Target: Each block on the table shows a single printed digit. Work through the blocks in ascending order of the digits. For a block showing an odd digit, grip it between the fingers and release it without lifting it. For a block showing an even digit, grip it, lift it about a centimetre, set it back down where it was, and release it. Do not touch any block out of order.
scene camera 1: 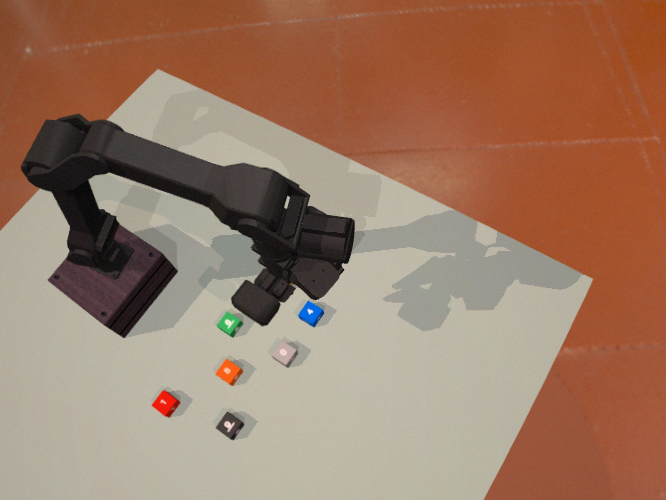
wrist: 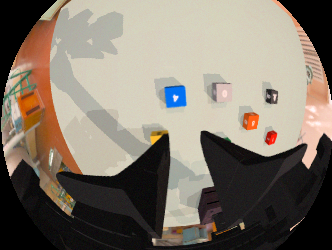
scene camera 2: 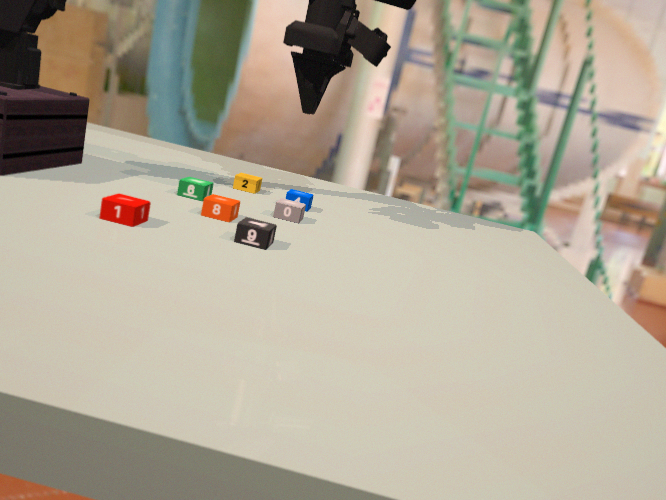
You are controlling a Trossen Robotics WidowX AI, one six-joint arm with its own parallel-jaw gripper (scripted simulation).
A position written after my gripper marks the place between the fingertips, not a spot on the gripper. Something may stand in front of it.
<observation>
I see my gripper (scene camera 2: 308, 113) and a red block (scene camera 2: 118, 208).
My gripper is seen too in scene camera 1 (scene camera 1: 295, 285) and in the wrist view (wrist: 185, 137).
</observation>
